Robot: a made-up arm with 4 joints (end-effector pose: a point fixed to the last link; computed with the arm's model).
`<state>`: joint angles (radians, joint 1 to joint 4).
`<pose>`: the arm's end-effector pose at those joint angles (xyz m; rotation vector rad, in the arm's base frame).
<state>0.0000 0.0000 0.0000 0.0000</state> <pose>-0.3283 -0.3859 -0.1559 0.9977 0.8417 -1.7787</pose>
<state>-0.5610 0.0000 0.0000 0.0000</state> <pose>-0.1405 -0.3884 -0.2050 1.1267 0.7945 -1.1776</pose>
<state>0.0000 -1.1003 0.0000 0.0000</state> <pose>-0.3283 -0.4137 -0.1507 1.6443 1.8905 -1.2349</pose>
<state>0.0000 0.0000 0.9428 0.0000</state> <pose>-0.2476 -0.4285 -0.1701 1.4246 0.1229 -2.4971</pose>
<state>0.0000 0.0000 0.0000 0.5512</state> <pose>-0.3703 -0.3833 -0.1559 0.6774 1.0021 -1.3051</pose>
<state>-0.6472 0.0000 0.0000 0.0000</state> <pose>-0.1109 -0.3821 -0.2056 1.1396 0.7837 -1.0852</pose>
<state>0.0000 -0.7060 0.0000 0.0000</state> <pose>-0.3283 -0.4033 -0.1490 1.4309 1.5212 -1.4923</pose>
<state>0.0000 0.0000 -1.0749 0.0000</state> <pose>-0.4155 -0.4383 -0.1336 0.4446 1.3115 -0.8296</pose>
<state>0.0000 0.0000 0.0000 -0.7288</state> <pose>-0.2862 -0.4215 -0.1559 1.4205 0.4968 -2.3738</pose>
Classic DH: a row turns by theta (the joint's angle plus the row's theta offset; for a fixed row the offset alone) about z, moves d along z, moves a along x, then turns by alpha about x. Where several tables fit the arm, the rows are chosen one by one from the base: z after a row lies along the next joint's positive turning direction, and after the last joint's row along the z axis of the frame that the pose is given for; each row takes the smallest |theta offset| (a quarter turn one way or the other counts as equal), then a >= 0, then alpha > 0; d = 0 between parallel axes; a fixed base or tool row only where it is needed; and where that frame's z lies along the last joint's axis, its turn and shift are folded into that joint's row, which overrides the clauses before.
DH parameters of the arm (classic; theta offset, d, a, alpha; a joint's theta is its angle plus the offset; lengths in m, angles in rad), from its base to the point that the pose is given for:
base (fixed): 0.2254 -0.0473 -0.2001 -2.3062
joint 1: -1.4182 -0.1783 -0.3388 1.4043
joint 2: 0.894 0.1668 -0.085 -1.3614
joint 3: -0.3314 0.0501 0.0353 2.9205
joint 4: 0.9365 0.101 -0.0021 -1.1127
tool (fixed): 1.4296 -0.0862 0 0

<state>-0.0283 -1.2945 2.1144 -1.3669</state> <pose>-0.3234 -0.4788 -0.3009 0.2826 0.6277 1.3180</pose>
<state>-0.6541 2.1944 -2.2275 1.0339</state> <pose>-0.2325 -0.3125 -0.1071 -1.9331 1.4223 -0.7406</pose>
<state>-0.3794 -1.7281 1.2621 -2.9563</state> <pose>-0.2272 -0.4279 -0.2981 0.9084 0.7590 1.2603</pose>
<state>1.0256 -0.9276 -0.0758 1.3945</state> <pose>-0.6101 -0.1876 0.1306 1.2909 1.5006 -0.9933</pose>
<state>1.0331 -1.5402 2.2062 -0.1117</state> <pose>-0.6104 -0.2737 -0.0715 0.2312 0.1907 1.1448</pose>
